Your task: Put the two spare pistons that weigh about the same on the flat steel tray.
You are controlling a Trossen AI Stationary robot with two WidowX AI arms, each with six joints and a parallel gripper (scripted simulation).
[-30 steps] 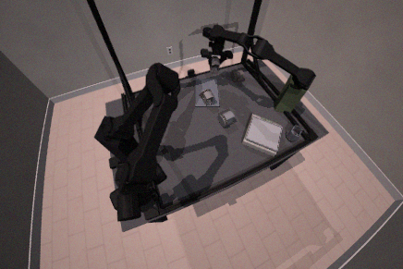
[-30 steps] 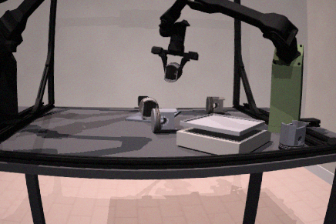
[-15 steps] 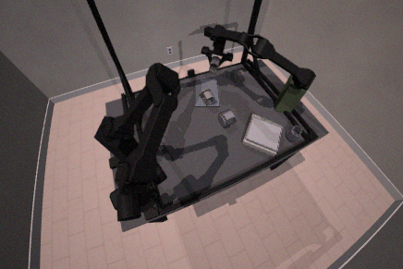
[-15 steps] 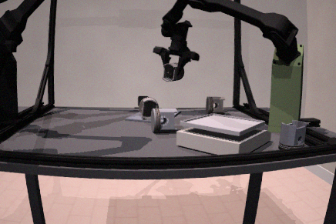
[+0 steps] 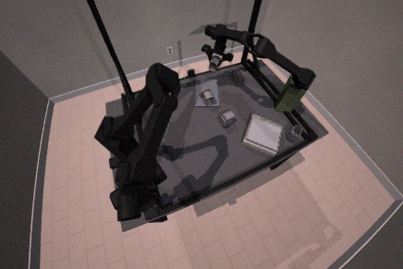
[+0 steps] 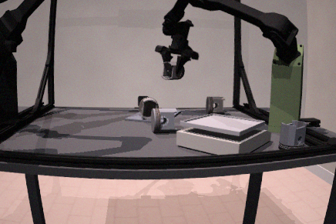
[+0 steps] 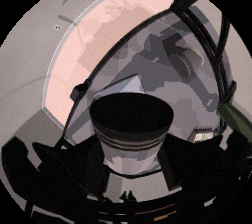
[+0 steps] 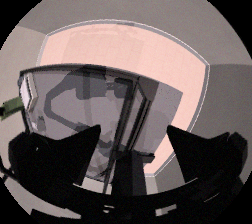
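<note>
The flat grey steel tray is 190 mm below my left hand, 70 mm to the right of it and 60 mm ahead of it. From my left hand the other things lie so: piston 170 mm to the left, 160 mm below, 20 mm ahead; then white scale pan 470 mm ahead, 140 mm below, 100 mm to the left.
</note>
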